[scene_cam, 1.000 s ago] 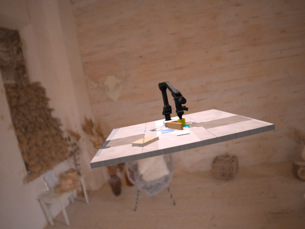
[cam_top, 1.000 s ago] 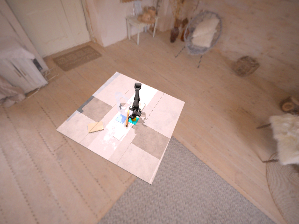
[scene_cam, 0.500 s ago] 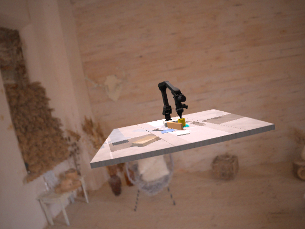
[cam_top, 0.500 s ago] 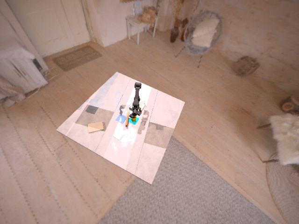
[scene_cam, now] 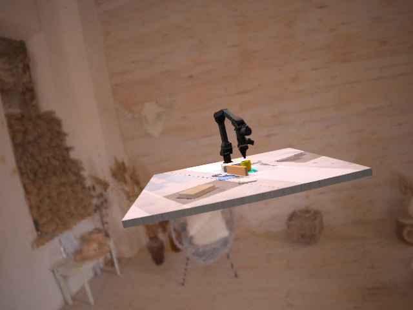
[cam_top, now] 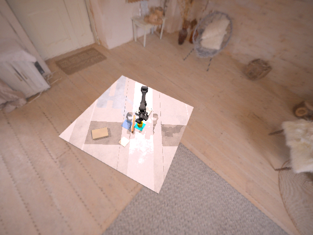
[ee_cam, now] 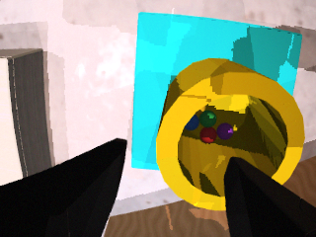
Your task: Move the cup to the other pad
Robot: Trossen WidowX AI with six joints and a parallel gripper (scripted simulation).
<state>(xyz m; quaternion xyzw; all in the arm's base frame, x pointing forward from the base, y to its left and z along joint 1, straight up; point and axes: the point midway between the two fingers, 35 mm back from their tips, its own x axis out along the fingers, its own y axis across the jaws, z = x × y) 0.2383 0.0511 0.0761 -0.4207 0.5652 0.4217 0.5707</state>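
The yellow cup is 50 mm below my gripper tip, 20 mm ahead of it and 10 mm to the right of it. Round my gripper tip: purple marble (70 mm below, 30 mm ahead, 20 mm to the right); then cyan pad (100 mm below, 30 mm ahead, 10 mm to the right); then red marble (70 mm below, 30 mm to the right, 20 mm ahead).
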